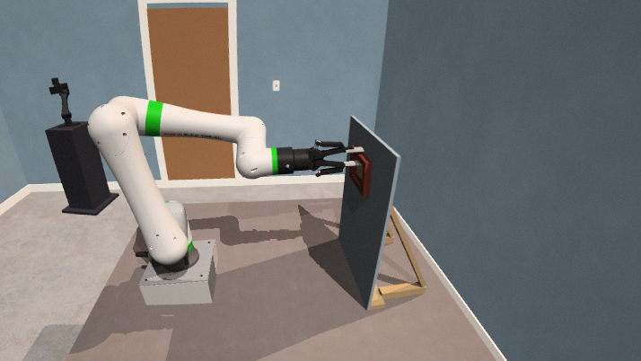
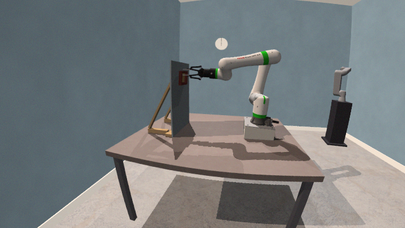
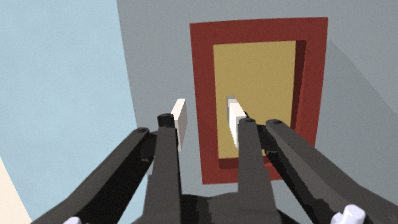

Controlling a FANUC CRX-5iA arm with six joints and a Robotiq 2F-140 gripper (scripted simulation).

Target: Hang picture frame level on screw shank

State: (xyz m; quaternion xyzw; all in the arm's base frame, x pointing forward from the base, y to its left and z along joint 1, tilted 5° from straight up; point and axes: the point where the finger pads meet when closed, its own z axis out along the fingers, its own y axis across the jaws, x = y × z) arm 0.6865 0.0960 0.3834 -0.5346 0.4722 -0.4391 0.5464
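Now: hand 4 cm short of the picture frame, 1 cm to the right of it and 5 cm above it. The rest, counted from my hand: grey board 5 cm ahead, 1 cm to the left, 22 cm below.
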